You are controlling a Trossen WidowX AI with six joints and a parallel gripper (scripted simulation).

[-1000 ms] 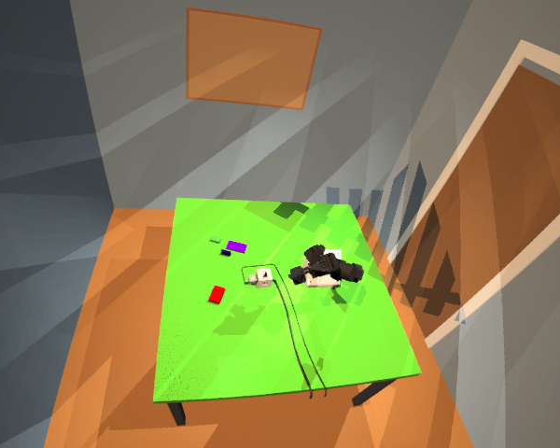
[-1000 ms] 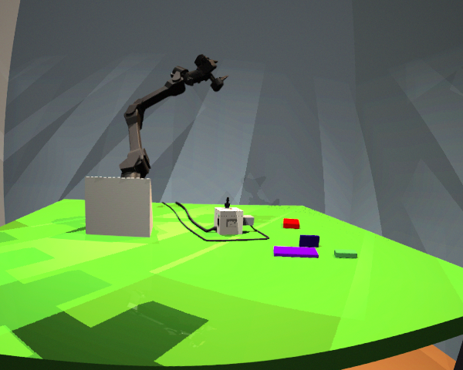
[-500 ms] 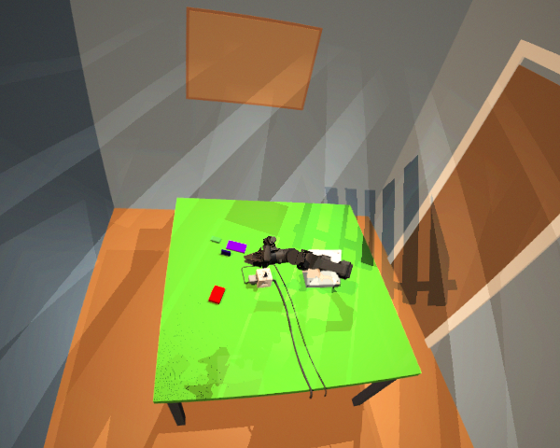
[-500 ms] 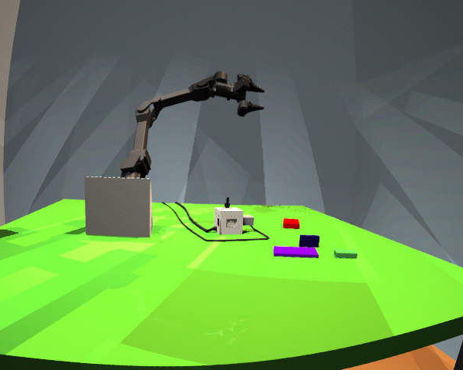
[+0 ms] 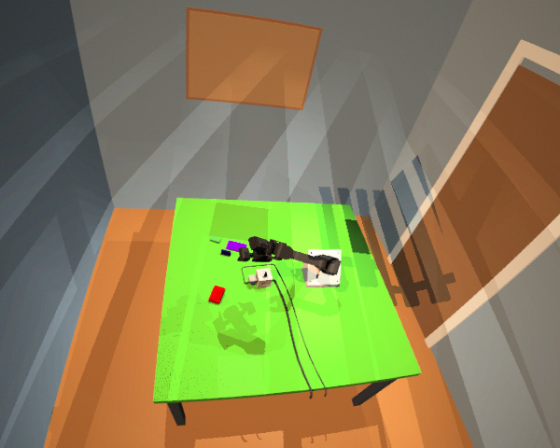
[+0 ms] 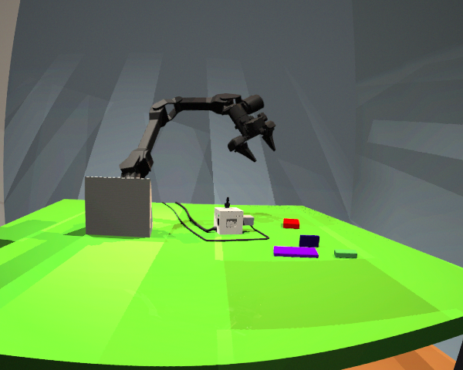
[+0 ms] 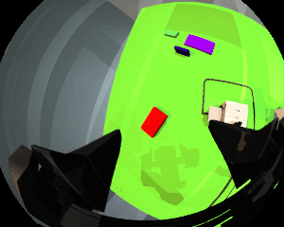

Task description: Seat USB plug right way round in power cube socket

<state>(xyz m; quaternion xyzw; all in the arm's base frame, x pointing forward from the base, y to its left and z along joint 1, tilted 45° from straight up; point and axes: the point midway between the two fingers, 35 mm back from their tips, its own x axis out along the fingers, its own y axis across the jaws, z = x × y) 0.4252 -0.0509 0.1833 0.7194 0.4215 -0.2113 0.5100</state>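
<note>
Now: the black USB plug 130 mm behind my gripper tip, 30 mm to the right of it and 160 mm below it. Also, from my gripper tip: red block (130 mm ahead, 40 mm to the left, 240 mm below); dark blue block (70 mm ahead, 250 mm to the right, 240 mm below).
</note>
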